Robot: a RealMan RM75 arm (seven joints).
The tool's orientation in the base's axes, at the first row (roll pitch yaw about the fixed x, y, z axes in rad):
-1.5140 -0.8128 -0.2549
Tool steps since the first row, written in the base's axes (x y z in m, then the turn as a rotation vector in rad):
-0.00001 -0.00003 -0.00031 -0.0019 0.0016 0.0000
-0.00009 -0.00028 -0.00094 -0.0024 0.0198 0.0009
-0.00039 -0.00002 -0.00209 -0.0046 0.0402 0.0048
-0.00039 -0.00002 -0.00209 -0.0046 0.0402 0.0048
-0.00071 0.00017 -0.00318 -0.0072 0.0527 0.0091
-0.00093 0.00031 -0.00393 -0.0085 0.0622 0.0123
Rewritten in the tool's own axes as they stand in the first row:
-0.00023 0.00021 -0.00004 -0.0015 -0.0016 0.0012
-0.00069 0.00062 -0.00033 -0.0044 -0.0049 0.0189
-0.00177 0.00116 -0.00018 -0.0065 -0.0117 0.0385
-0.00177 0.00116 -0.00018 -0.0065 -0.0117 0.0385
-0.00281 0.00165 -0.00011 -0.0073 -0.0181 0.0503
-0.00353 0.00199 -0.00005 -0.0075 -0.0225 0.0594

